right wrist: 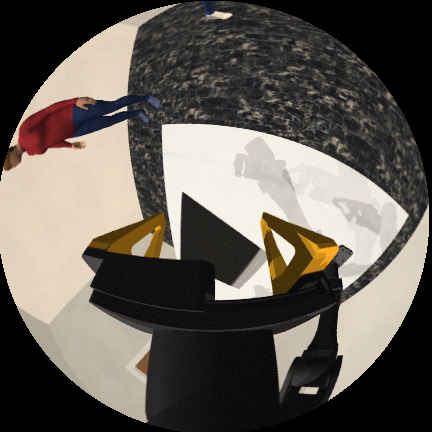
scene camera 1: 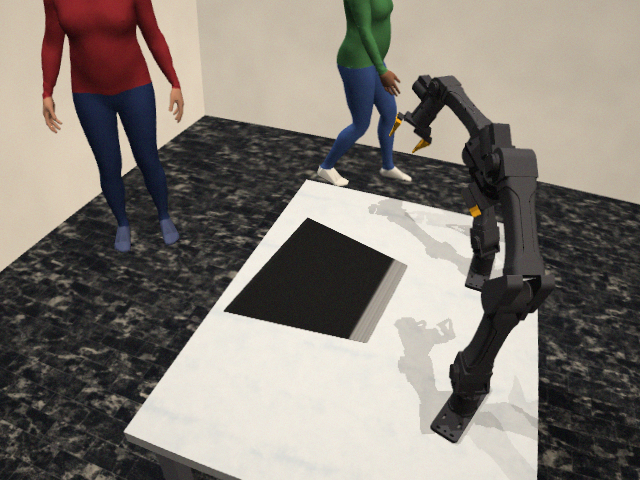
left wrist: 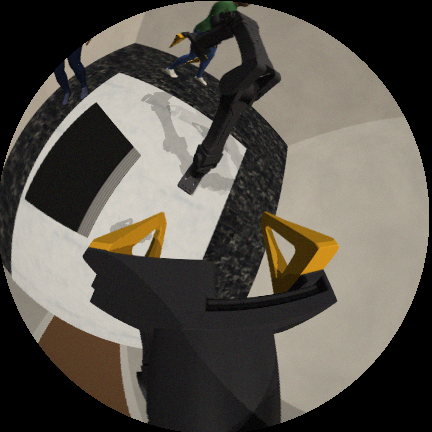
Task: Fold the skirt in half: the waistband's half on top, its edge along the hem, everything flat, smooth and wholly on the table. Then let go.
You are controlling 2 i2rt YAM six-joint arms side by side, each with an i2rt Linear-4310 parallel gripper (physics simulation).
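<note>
The black skirt (scene camera 1: 310, 279) (left wrist: 80, 165) (right wrist: 212, 242) lies spread flat and unfolded on the white table (scene camera 1: 232, 387) (left wrist: 50, 270) (right wrist: 200, 150). Its grey ribbed waistband (scene camera 1: 379, 302) (left wrist: 107, 195) (right wrist: 250, 270) is on the side towards the arm bases; the wider black hem edge is opposite. My left gripper (left wrist: 212, 216) is open and empty, raised away from the skirt; it is mostly hidden behind its arm in scene camera 1. My right gripper (scene camera 1: 402, 143) (right wrist: 212, 217) is open and empty, high beyond the table's far end. Neither touches the skirt.
The two arm bases (scene camera 1: 460, 418) (scene camera 1: 478, 279) are mounted along the table's right side in scene camera 1. Arm shadows fall on the table beside the waistband. A person in red (scene camera 1: 108, 51) and a person in green (scene camera 1: 361, 36) stand beyond the table.
</note>
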